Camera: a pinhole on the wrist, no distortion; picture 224 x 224 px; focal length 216.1 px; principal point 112.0 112.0 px. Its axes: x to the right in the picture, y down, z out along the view. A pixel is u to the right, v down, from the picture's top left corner.
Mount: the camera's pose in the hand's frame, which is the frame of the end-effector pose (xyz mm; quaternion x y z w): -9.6 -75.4 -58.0 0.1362 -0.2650 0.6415 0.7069
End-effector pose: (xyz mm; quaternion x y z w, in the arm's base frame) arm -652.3 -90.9 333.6 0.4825 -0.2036 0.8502 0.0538
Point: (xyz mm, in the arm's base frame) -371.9 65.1 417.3
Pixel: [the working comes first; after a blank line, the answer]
In the camera's frame: -5.3 20.7 320.4

108.5 125.9
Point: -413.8 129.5 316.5
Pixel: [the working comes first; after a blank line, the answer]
In the camera's frame: -79.4 101.8 257.3

45.3 197.5
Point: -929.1 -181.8 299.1
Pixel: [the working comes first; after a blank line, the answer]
In the camera's frame: 133.8 -77.9 -276.5

behind the camera
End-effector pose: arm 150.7 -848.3 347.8 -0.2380 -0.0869 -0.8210 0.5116
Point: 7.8 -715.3 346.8
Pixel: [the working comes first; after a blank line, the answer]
In the camera's frame: -59.1 19.0 122.3

7.6 145.5
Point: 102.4 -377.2 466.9
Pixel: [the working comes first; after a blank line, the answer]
In the camera's frame: 6.1 209.9 433.8

115.0 216.6
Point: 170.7 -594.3 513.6
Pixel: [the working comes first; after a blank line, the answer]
In the camera's frame: 129.9 67.5 298.2

206.2 161.0
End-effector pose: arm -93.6 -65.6 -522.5 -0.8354 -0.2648 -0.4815 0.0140
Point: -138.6 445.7 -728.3
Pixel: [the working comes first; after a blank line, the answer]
In the camera's frame: -208.2 -144.0 447.3

11.4 42.4
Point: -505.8 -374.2 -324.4
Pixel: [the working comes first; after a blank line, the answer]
In the camera's frame: -93.0 218.6 -461.2

behind the camera
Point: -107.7 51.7 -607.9
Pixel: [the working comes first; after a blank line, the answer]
In the camera's frame: 25.1 -11.0 133.4

152.7 94.2
